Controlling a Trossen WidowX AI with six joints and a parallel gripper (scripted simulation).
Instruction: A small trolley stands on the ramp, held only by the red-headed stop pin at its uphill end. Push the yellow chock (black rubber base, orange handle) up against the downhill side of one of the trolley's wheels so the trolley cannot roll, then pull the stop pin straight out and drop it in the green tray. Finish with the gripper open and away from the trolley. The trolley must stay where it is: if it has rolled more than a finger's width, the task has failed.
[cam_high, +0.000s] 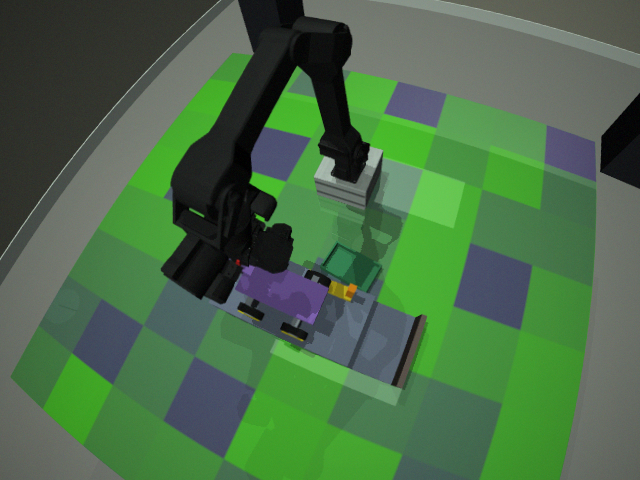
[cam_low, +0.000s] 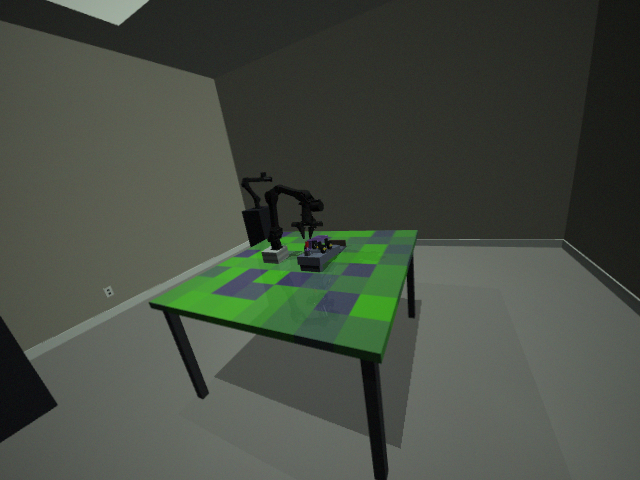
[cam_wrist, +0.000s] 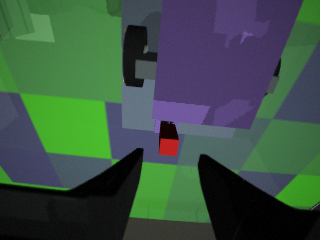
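The red-headed stop pin lies 50 mm below my gripper tip and 20 mm to the right of it. From my gripper tip the other things lie so: yellow chock (180 mm to the left, 100 mm below, 50 mm behind); then purple-topped trolley (90 mm to the left, 70 mm below, 10 mm ahead); then grey ramp (130 mm below, 90 mm to the left, 10 mm ahead).
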